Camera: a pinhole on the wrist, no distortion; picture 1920 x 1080 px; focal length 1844.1 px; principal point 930.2 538.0 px. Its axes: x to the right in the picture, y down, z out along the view. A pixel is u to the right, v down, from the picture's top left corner.
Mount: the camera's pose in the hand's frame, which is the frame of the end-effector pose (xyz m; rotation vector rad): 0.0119 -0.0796 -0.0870 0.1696 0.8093 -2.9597
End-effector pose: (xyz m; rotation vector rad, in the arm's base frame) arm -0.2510 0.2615 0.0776 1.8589 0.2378 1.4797
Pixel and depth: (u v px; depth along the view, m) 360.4 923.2 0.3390
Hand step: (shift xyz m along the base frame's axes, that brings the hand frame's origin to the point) 0.2821 0.1953 -0.1388
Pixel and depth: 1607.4 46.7 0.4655
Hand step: 0.3138 -0.1131 -0.3229
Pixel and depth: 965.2 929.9 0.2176
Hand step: 0.1326 0.1281 -0.1577
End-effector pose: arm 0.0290 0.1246 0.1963 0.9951 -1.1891 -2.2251
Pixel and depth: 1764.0 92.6 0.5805
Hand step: -0.1440 0.5857 0.0683
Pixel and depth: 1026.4 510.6 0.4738
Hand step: -0.2164 0.3774 -0.1242
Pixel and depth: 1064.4 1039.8 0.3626
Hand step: -0.1170 0.3048 -0.2158
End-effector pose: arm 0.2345 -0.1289 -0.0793 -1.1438 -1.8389 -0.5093
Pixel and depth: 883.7 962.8 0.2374
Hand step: -0.2562 -0.0568 -0.0193
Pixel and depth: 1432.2 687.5 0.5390
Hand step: -0.4675 -0.0461 -0.2833
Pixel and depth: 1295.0 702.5 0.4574
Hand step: -0.4104 -0.0356 -0.2029
